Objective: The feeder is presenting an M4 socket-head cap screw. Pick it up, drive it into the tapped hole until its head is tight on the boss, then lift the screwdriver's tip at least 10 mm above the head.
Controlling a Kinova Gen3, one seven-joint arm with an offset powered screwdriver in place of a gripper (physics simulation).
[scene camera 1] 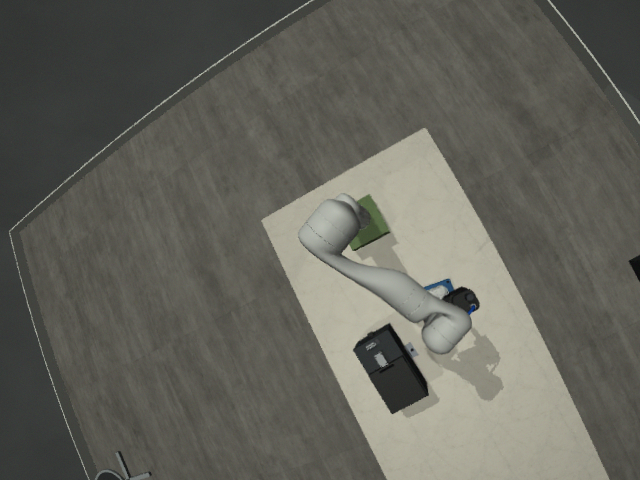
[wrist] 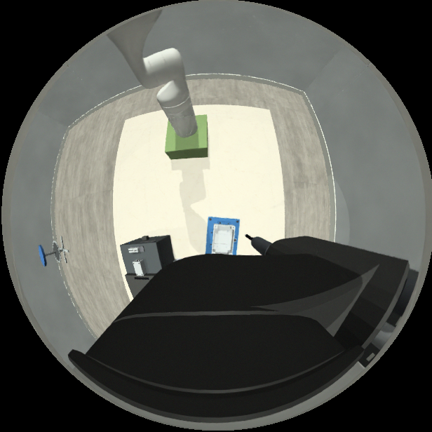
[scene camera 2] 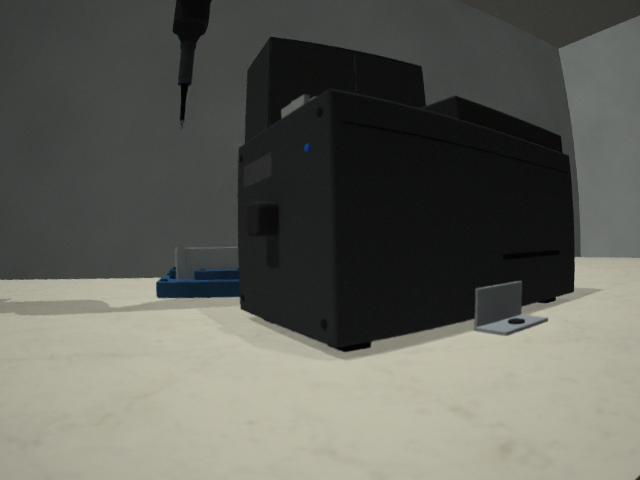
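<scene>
My screwdriver (scene camera 2: 183, 103) (wrist: 252, 240) points down, its tip high above the table, left of the feeder in scene camera 2. A tiny bright screw (scene camera 2: 181, 125) hangs at the bit's end; in the wrist view it is too small to make out. The black feeder (scene camera 1: 400, 384) (scene camera 2: 439, 206) (wrist: 156, 250) stands on the table. A whitish part (scene camera 1: 439, 290) (scene camera 2: 206, 257) (wrist: 223, 239) sits in the blue fixture (scene camera 1: 448, 282) (scene camera 2: 199, 288) (wrist: 209, 232). In the wrist view the bit tip shows right of the fixture. The arm partly covers the fixture in scene camera 1. The tapped hole cannot be made out.
A green block (scene camera 1: 374, 227) (wrist: 201, 122) lies under the arm's base. A small grey angle bracket (scene camera 1: 412, 349) (scene camera 2: 497, 304) stands beside the feeder. The feeder's tall black upper housing (scene camera 2: 336, 69) rises on its top. A blue-seated stool (wrist: 42, 255) stands on the floor.
</scene>
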